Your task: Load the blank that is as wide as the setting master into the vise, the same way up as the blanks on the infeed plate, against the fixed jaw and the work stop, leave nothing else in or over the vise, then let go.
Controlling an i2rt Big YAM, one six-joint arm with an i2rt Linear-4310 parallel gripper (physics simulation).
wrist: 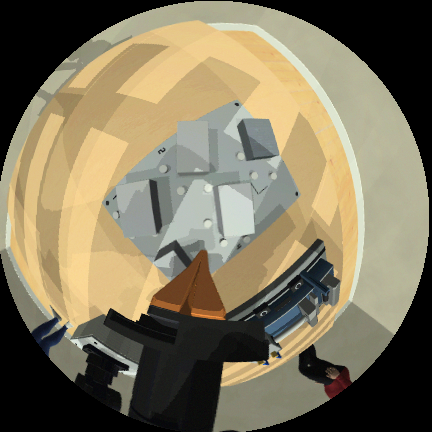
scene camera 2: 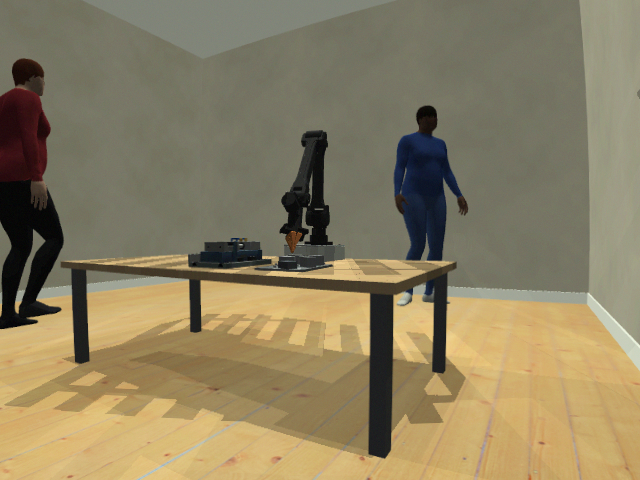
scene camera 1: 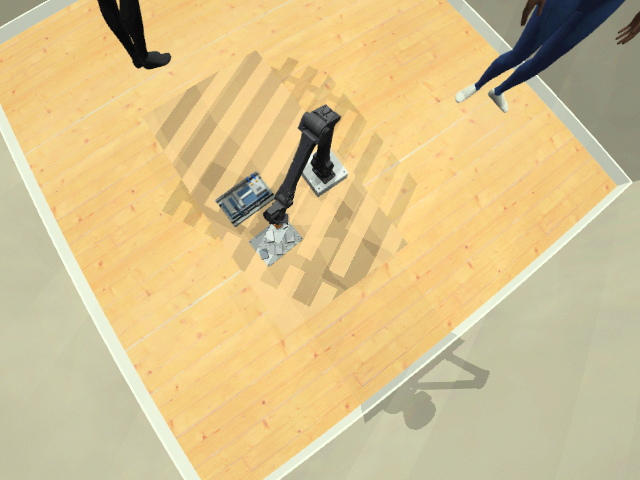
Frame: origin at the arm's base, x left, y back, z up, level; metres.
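Seen in the pictures: gripper, between the fingertips: (wrist: 203,253) (scene camera 2: 292,252) (scene camera 1: 276,228); arm's base, origin of its link: (wrist: 104,356) (scene camera 2: 318,244) (scene camera 1: 323,172).
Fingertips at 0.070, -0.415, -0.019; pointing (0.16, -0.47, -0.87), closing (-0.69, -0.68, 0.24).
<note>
Offsets run from my fingertips to a thing's middle, as dx, dy, dz. "spot": to the spot under its first point.
My gripper (scene camera 1: 278,226) (scene camera 2: 293,251) (wrist: 203,253) is shut and empty, its orange fingertips together low over the near end of the infeed plate (scene camera 1: 256,242) (scene camera 2: 265,268) (wrist: 226,113). Several blanks rest on the plate. In the wrist view a grey blank @(+0.095, -0.065, -0.030) (wrist: 193,146) is at the far side, a wide blank @(+0.083, +0.027, -0.030) (wrist: 136,207) at the left, a pale blank @(+0.008, -0.058, -0.030) (wrist: 236,209) at the right. Another blank @(-0.006, +0.045, -0.030) (wrist: 172,256) is partly hidden behind the fingers. A darker block @(+0.058, -0.149, -0.035) (wrist: 260,139) sits at the far right corner. The blue vise @(-0.265, -0.024, -0.006) (scene camera 1: 253,195) (scene camera 2: 217,256) (wrist: 280,319) stands beside the plate. I cannot tell which block matches the setting master.
Small round pegs, such as one peg @(spot: +0.045, -0.051, -0.039) (wrist: 208,188), stand between the blanks. The vise's dark base rail @(spot: -0.180, -0.101, -0.036) (wrist: 300,267) runs near the plate. The arm's pale base block (scene camera 1: 336,180) (scene camera 2: 330,252) is behind. Two people stand away from the table (scene camera 2: 429,266).
</note>
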